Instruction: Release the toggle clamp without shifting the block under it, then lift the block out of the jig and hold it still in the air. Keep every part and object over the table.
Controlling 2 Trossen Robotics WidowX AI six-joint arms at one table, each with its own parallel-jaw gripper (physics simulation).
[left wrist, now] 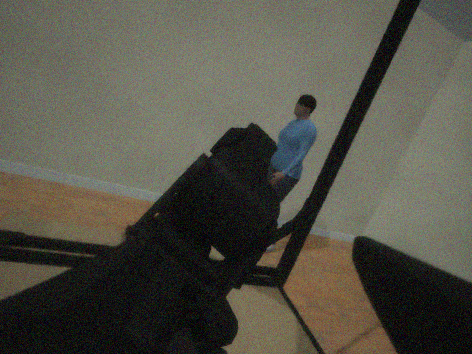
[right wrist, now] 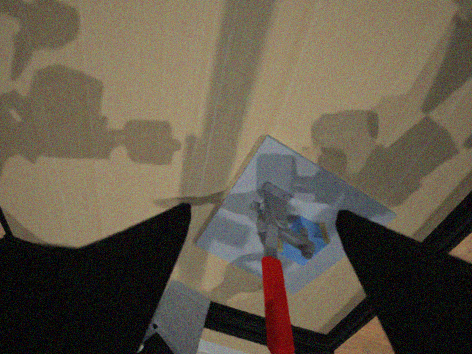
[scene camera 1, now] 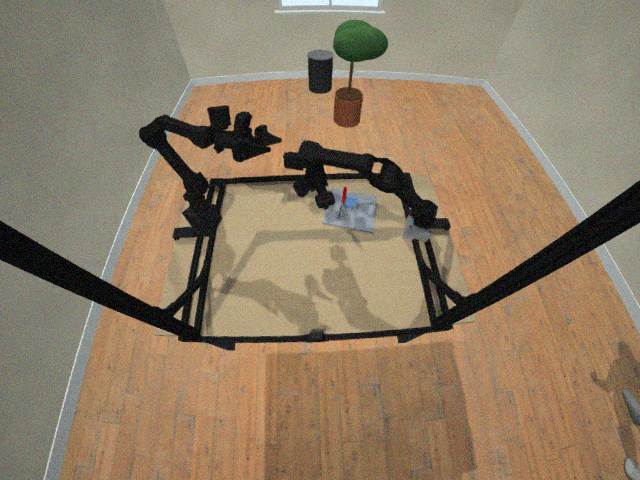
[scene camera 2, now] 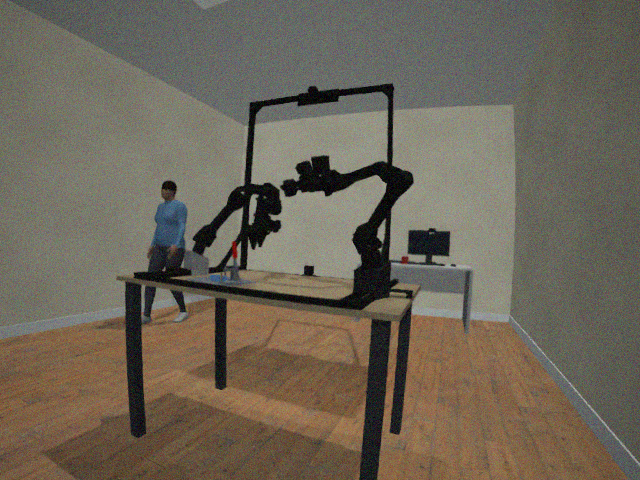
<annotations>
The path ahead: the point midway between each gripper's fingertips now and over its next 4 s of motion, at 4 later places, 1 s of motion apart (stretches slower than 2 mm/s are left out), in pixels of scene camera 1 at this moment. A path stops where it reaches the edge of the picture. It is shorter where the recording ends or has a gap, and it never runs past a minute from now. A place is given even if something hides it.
The left gripper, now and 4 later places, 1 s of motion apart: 276,144; 275,149; 273,154; 270,156; 268,157
The right gripper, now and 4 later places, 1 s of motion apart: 322,201; 329,198; 327,192; 327,193; 328,197
</annotations>
